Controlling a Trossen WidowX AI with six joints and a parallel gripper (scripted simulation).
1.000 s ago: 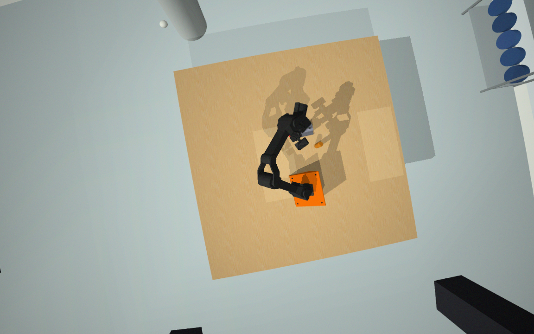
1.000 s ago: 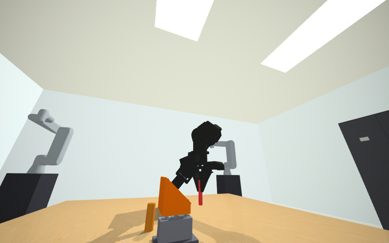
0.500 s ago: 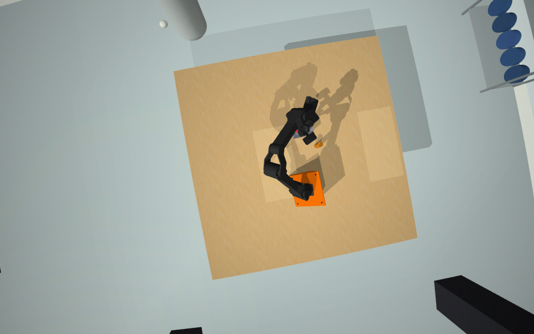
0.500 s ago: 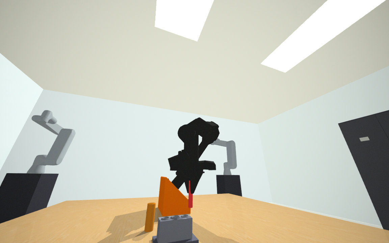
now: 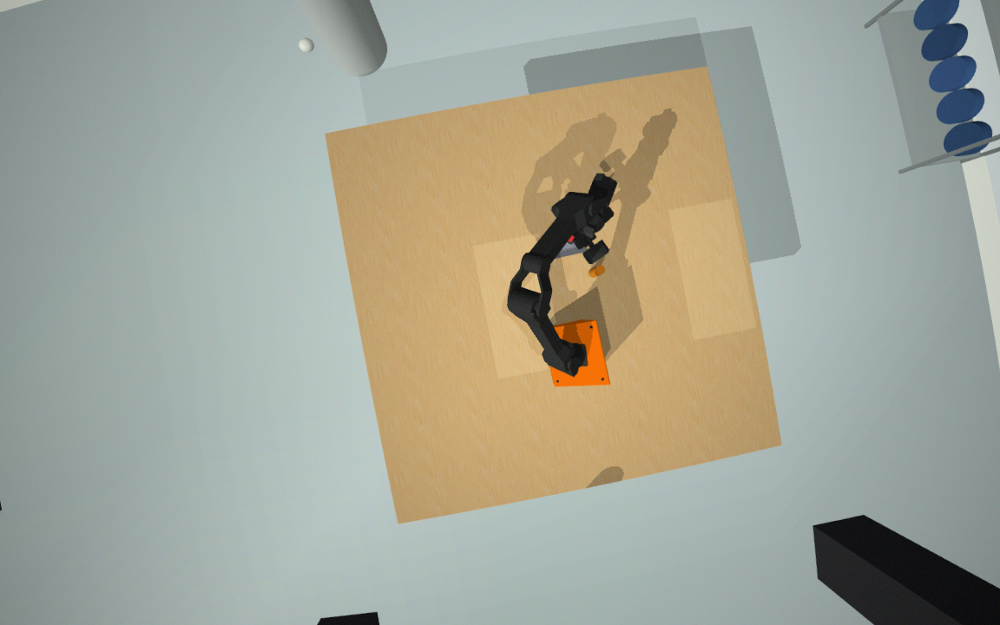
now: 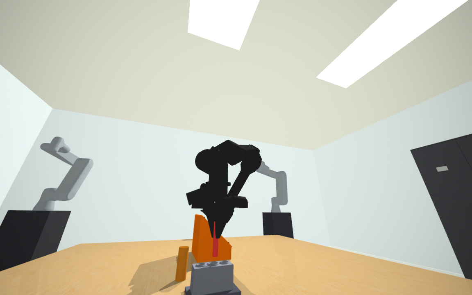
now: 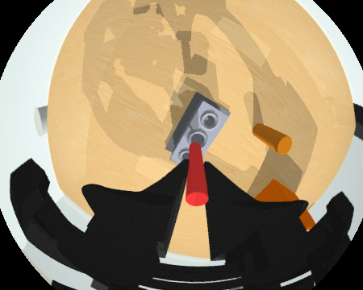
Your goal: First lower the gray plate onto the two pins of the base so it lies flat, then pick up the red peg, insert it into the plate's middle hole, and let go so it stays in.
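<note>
The gray plate is 70 mm below my gripper tip. Round my gripper tip: gray base (110 mm below); orange cylinder (100 mm behind, 80 mm to the right, 80 mm below); red peg (right at my gripper tip).
</note>
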